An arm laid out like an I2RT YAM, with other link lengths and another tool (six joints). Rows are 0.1 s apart.
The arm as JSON. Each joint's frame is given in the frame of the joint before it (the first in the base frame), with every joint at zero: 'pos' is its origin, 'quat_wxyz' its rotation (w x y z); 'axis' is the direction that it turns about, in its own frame. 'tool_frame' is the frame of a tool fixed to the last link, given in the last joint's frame.
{
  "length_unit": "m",
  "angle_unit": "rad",
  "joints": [
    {
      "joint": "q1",
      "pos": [
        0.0,
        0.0,
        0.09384
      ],
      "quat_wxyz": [
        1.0,
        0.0,
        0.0,
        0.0
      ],
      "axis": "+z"
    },
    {
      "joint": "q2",
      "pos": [
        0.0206,
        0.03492,
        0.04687
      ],
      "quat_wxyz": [
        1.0,
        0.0,
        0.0,
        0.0
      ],
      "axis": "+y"
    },
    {
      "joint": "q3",
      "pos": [
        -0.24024,
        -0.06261,
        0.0
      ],
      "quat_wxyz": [
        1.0,
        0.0,
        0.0,
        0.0
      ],
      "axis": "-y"
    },
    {
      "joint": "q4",
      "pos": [
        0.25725,
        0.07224,
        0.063
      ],
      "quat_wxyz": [
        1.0,
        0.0,
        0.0,
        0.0
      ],
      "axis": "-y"
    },
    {
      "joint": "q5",
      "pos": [
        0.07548,
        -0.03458,
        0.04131
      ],
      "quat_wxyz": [
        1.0,
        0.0,
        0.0,
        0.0
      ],
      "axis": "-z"
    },
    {
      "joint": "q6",
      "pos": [
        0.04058,
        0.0,
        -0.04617
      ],
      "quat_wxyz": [
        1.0,
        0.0,
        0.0,
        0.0
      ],
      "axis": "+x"
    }
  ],
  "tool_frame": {
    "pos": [
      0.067,
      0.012,
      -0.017
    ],
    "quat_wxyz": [
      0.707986,
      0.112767,
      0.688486,
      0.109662
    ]
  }
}
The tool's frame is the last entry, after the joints.
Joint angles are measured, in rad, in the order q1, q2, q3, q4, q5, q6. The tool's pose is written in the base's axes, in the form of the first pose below.
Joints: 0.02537, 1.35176, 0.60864, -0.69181, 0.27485, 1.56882
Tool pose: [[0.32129 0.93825 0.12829], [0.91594 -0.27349 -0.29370], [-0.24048 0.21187 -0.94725]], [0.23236 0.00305 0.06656]
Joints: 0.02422, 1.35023, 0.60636, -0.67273, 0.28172, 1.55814
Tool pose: [[0.31771 0.93697 0.14541], [0.91659 -0.26424 -0.30006], [-0.24273 0.22861 -0.94277]], [0.23505 0.00223 0.06695]
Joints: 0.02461, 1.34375, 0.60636, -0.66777, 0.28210, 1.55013
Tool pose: [[0.31268 0.93688 0.15650], [0.91876 -0.25649 -0.30016], [-0.24108 0.23764 -0.94096]], [0.23628 0.00240 0.06848]
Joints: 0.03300, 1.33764, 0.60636, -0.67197, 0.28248, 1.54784
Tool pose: [[0.30333 0.93921 0.16086], [0.92182 -0.24648 -0.29916], [-0.24132 0.23903 -0.94055]], [0.23590 0.00436 0.06963]
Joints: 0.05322, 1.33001, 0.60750, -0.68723, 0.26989, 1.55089
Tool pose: [[0.28391 0.94530 0.16066], [0.93050 -0.23118 -0.28412], [-0.23144 0.23016 -0.94523]], [0.23391 0.01036 0.07087]
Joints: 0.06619, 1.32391, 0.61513, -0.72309, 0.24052, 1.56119
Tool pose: [[0.27219 0.95165 0.14241], [0.93906 -0.23041 -0.25511], [-0.20996 0.20317 -0.95637]], [0.23001 0.01621 0.07275]
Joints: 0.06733, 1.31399, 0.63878, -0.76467, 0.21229, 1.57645
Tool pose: [[0.28011 0.95061 0.13373], [0.94218 -0.24555 -0.22803], [-0.18393 0.18987 -0.96443]], [0.23020 0.01939 0.07976]
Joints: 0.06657, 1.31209, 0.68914, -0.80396, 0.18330, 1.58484
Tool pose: [[0.28689 0.94695 0.14485], [0.94594 -0.25614 -0.19898], [-0.15133 0.19410 -0.96924]], [0.23757 0.02276 0.09267]
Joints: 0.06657, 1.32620, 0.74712, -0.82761, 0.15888, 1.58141
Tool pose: [[0.28263 0.94516 0.16365], [0.95136 -0.25440 -0.17376], [-0.12260 0.20480 -0.97109]], [0.24836 0.02619 0.10505]
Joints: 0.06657, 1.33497, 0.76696, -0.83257, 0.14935, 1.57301
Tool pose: [[0.27382 0.94673 0.16946], [0.95506 -0.24687 -0.16405], [-0.11348 0.20677 -0.97179]], [0.25225 0.02759 0.10851]
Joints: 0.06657, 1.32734, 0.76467, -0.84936, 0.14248, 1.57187
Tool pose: [[0.27033 0.94969 0.15811], [0.95632 -0.24591 -0.15804], [-0.11121 0.19393 -0.97469]], [0.24879 0.02812 0.10899]
